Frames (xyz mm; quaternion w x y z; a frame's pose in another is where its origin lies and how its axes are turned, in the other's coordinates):
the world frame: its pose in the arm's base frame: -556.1 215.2 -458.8 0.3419 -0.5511 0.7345 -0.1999
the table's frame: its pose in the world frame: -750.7 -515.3 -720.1 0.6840 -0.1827 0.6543 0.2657
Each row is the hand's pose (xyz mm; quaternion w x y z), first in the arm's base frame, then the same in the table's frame.
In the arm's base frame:
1: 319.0 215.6 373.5 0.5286 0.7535 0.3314 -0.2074
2: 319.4 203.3 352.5 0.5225 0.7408 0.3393 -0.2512
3: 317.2 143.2 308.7 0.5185 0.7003 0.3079 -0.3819
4: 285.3 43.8 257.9 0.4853 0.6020 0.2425 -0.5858
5: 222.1 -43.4 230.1 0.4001 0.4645 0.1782 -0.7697
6: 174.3 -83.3 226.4 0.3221 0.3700 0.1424 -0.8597
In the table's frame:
1: -852.7 -650.7 -16.6 0.1167 -0.0635 -0.3494 0.9275
2: -865.0 -652.0 4.4 0.1390 -0.0228 -0.3446 0.9281
3: -886.6 -682.1 68.9 0.1518 0.1161 -0.3280 0.9252
4: -886.8 -730.7 174.3 0.1688 0.3444 -0.2822 0.8794
5: -848.8 -767.7 272.1 0.2011 0.5599 -0.2023 0.7779
6: -810.9 -781.6 319.6 0.2268 0.6704 -0.1364 0.6932

